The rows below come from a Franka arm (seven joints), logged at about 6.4 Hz.
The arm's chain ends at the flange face. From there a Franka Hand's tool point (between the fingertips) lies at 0.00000 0.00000 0.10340 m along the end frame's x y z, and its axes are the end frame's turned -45 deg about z.
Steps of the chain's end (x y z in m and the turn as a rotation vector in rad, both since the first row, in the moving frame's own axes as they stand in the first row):
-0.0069 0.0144 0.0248 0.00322 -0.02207 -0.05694
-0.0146 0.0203 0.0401 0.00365 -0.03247 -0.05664
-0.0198 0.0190 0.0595 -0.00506 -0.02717 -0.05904
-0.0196 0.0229 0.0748 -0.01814 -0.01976 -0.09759
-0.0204 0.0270 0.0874 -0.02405 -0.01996 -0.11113
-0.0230 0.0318 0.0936 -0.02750 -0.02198 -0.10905
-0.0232 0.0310 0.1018 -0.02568 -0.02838 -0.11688
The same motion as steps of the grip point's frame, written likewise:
-0.0165 0.0035 0.0248 0.01788 -0.01333 -0.05694
-0.0269 0.0015 0.0400 0.02554 -0.02038 -0.05664
-0.0298 -0.0021 0.0595 0.01563 -0.02279 -0.05904
-0.0328 0.0024 0.0748 0.00115 -0.02680 -0.09759
-0.0367 0.0051 0.0873 -0.00289 -0.03112 -0.11113
-0.0423 0.0068 0.0935 -0.00390 -0.03499 -0.10905
-0.0423 0.0055 0.1017 0.00191 -0.03823 -0.11688

